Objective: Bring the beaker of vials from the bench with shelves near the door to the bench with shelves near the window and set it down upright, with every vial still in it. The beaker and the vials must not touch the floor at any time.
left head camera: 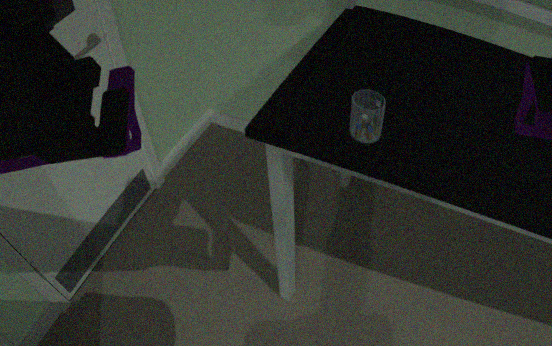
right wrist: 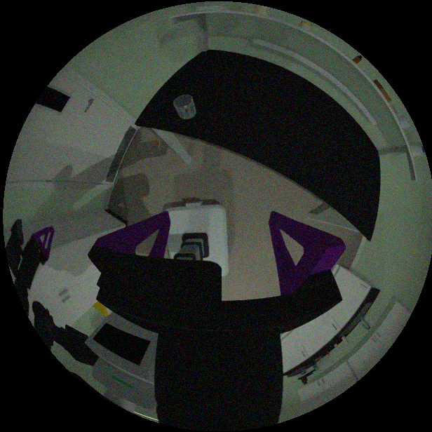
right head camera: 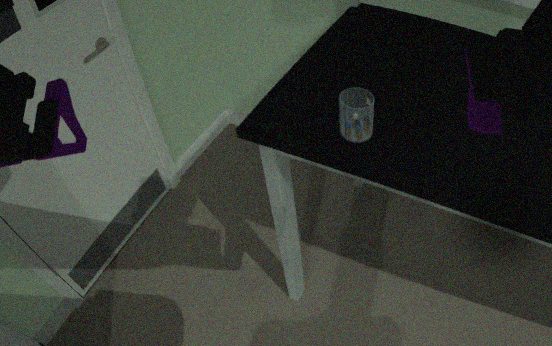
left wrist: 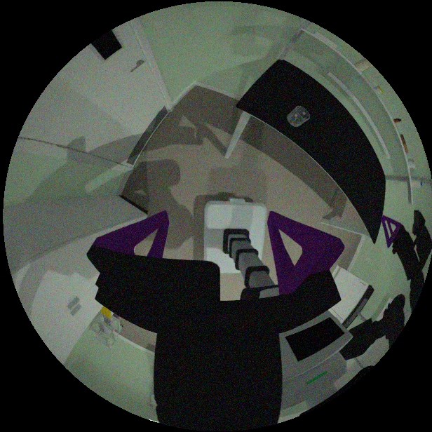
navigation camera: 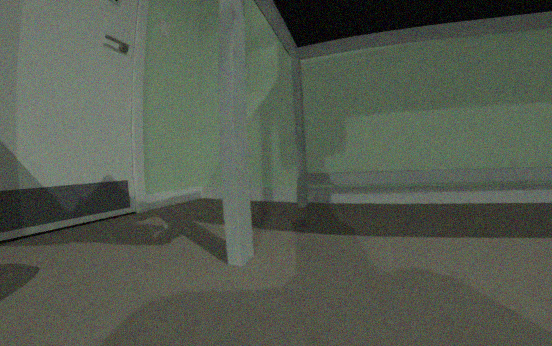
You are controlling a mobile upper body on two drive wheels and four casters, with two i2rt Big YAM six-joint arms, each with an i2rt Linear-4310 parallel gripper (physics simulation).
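Observation:
A clear beaker (left head camera: 367, 117) (right head camera: 356, 116) (left wrist: 298, 116) (right wrist: 185, 107) stands upright near the left end of the black-topped bench (left head camera: 430, 155) (right head camera: 430, 155) (left wrist: 340, 135) (right wrist: 275, 110) beside the door. Small vials with blue and orange parts show inside it; their number is unclear. My left gripper (left wrist: 217, 216) is open and empty, its purple fingers wide apart, left of the bench in both head views. My right gripper (right wrist: 219, 216) is open and empty; its purple finger shows right of the beaker in both head views. Both are apart from the beaker. The window bench does not show clearly.
A pale door (right head camera: 135, 120) (navigation camera: 75, 100) stands left of the bench. A bench leg (left head camera: 282, 220) (right head camera: 282, 220) (navigation camera: 236, 150) stands close ahead. Shelves (left wrist: 360, 112) (right wrist: 320, 70) run behind the bench top. White cabinets (right wrist: 325, 320) show at lower right in the right wrist view.

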